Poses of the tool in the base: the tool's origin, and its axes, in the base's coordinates. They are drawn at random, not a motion.
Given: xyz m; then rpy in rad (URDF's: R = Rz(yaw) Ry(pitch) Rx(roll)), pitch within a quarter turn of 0, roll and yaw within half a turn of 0.
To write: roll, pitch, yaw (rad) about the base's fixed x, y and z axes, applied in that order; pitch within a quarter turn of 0, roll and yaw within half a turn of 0; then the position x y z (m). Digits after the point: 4 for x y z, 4 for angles.
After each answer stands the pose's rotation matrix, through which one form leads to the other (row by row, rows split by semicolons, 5 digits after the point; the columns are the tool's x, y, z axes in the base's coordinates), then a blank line. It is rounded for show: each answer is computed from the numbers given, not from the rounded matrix.
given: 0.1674 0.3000 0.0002 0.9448 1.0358 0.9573
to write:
0.9448 1.0358 0.9573 0.1674 0.3000 0.0002
0.29353 -0.07769 0.95279; 0.41686 0.90734 -0.05444; -0.86027 0.41316 0.29872

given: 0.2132 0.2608 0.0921 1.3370 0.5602 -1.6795
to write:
1.3370 0.5602 -1.6795 0.2132 0.2608 0.0921
-0.09191 0.17423 -0.98041; -0.84215 -0.53898 -0.01684; -0.53136 0.82410 0.19626

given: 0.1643 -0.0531 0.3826 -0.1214 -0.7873 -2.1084
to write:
-0.1214 -0.7873 -2.1084 0.1643 -0.0531 0.3826
-0.36141 0.80868 0.46413; -0.60620 -0.58200 0.54202; 0.70845 -0.08547 0.70057

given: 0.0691 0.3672 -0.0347 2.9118 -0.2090 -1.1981
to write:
2.9118 -0.2090 -1.1981 0.0691 0.3672 -0.0347
0.35620 -0.92408 -0.13857; -0.91108 -0.31054 -0.27110; 0.20748 0.22282 -0.95252

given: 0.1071 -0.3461 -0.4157 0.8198 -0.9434 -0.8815
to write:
0.8198 -0.9434 -0.8815 0.1071 -0.3461 -0.4157
0.37335 0.15020 -0.91545; -0.45301 0.89067 -0.03862; 0.80956 0.42913 0.40058

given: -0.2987 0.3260 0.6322 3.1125 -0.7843 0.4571
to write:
3.1125 -0.7843 0.4571 -0.2987 0.3260 0.6322
0.63521 0.42272 0.64639; 0.31242 -0.90602 0.28550; 0.70633 0.02059 -0.70758

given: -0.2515 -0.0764 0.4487 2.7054 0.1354 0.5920
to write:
2.7054 0.1354 0.5920 -0.2515 -0.0764 0.4487
0.82223 0.55310 0.13423; 0.55291 -0.72030 -0.41887; -0.13499 0.41862 -0.89807

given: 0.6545 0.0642 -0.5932 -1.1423 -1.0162 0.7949
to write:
-1.1423 -1.0162 0.7949 0.6545 0.0642 -0.5932
0.36881 0.24497 -0.89664; 0.37588 0.84295 0.38491; 0.85011 -0.47899 0.21880

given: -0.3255 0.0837 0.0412 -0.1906 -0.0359 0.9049
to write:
-0.1906 -0.0359 0.9049 -0.3255 0.0837 0.0412
0.61737 -0.76792 -0.17075; 0.78586 0.61192 0.08932; 0.03589 -0.18933 0.98126

